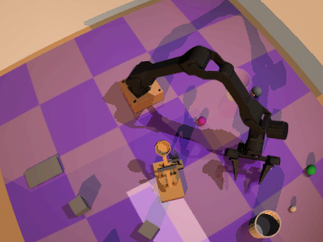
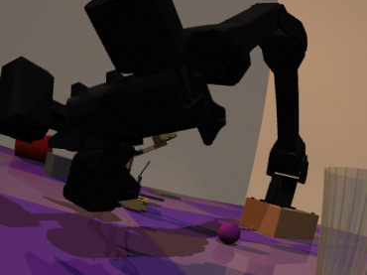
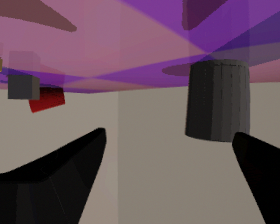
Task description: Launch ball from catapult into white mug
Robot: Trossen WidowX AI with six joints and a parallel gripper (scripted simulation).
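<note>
Now: the catapult 210 mm behind my gripper tip and 140 mm to the right of it. Also, from my gripper tip: white mug (150 mm ahead, 50 mm to the right, 50 mm below); green ball (240 mm to the left, 150 mm ahead, 60 mm below); pale ball (190 mm ahead, 80 mm to the left, 60 mm below).
</note>
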